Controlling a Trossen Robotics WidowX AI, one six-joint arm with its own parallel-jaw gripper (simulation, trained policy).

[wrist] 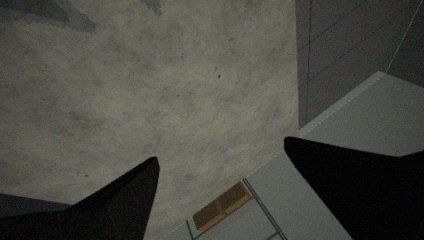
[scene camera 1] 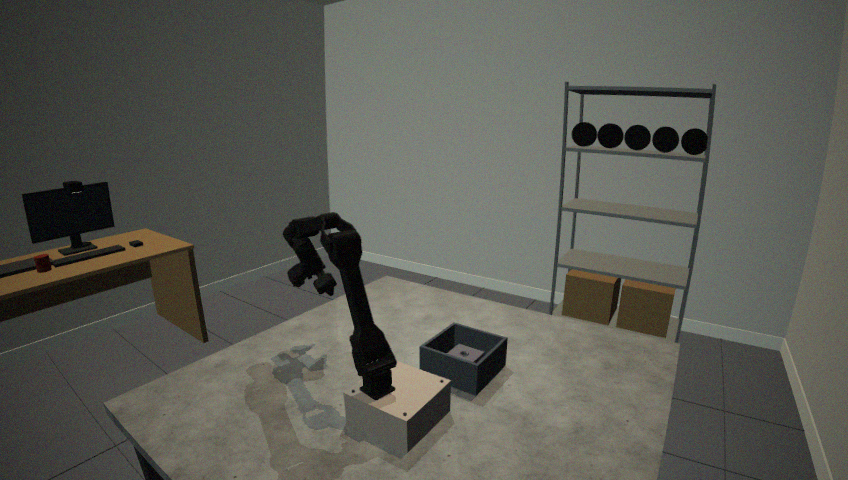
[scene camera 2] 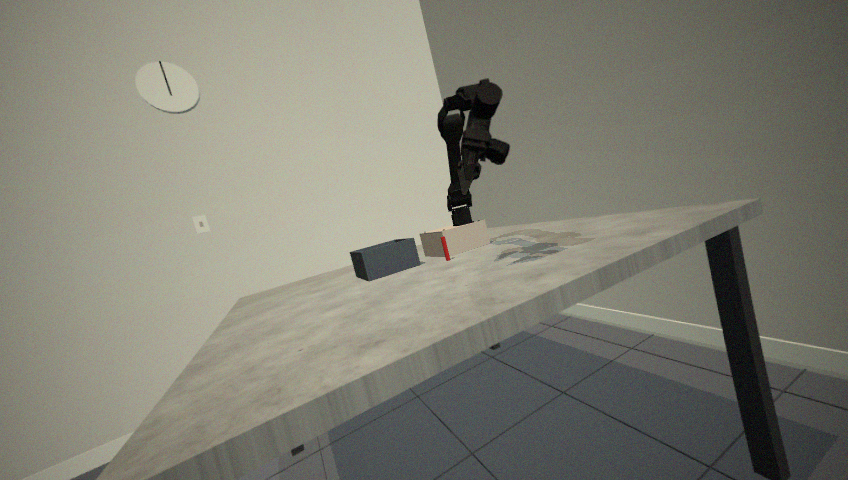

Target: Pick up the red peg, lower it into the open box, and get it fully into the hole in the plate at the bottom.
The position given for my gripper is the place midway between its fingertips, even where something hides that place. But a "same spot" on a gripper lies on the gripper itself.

my gripper: wrist; scene camera 1 326, 286; scene camera 2
same spot on my gripper: (scene camera 2: 471, 152) = (wrist: 383, 222)
